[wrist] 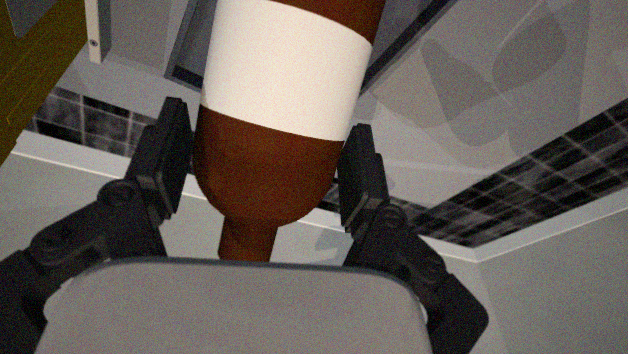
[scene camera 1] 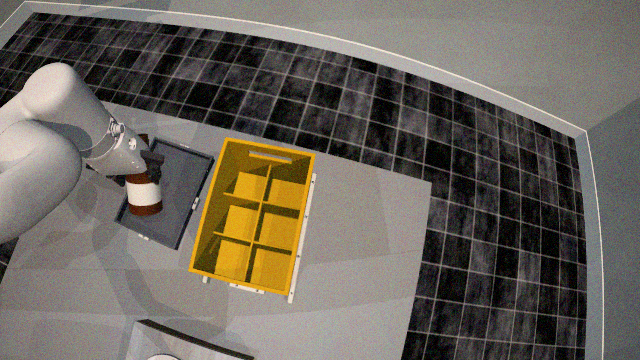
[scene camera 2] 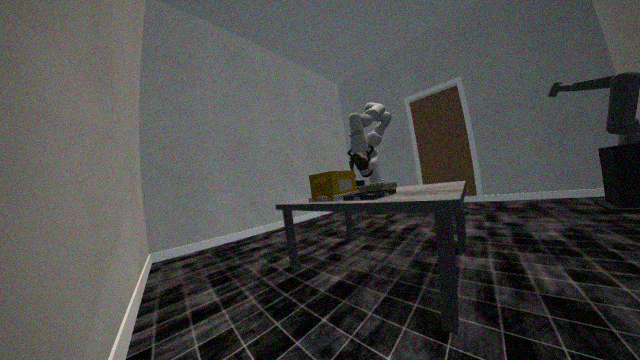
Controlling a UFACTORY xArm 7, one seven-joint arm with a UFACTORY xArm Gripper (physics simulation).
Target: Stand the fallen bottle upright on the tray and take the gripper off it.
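Seen in the pictures: gripper, fingertip midpoint: [wrist: 271,132] [scene camera 1: 140,178] [scene camera 2: 362,163]; arm's base, origin of the base link: [scene camera 2: 376,184].
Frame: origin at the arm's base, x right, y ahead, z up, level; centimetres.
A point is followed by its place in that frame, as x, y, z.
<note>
The brown bottle [scene camera 1: 144,193] @(-15.5, 35.4, 14.3) [scene camera 2: 361,161] @(-21.0, 42.5, 15.1) [wrist: 285,70] @(-16.5, 34.5, 14.5) with a white label is held tilted, its base lower and its neck toward the gripper's palm. In scene camera 2 it hangs above the dark grey tray [scene camera 1: 180,175] @(-20.1, 45.5, -4.7) [scene camera 2: 370,194] @(-30.9, 51.9, -2.6) [wrist: 410,40] @(-30.8, 34.7, -2.7), clear of it. My gripper [scene camera 1: 140,175] @(-17.8, 37.6, 14.5) [wrist: 271,132] @(-17.8, 37.6, 14.5) is shut on the bottle, with one black finger on each side of the brown shoulder near the label's edge. In scene camera 1 the arm hides part of the bottle's upper half and the tray's left side. The bottle's base is out of the wrist view.
A yellow crate [scene camera 1: 261,202] @(4.6, 45.6, 4.1) [scene camera 2: 332,185] @(-6.0, 53.1, 3.8) with several compartments stands close beside the tray, on the right in scene camera 1. A pale block [scene camera 1: 190,345] @(1.9, 10.2, 0.4) with a dark edge lies at the bottom there. Another robot arm [scene camera 2: 622,100] stands off the table.
</note>
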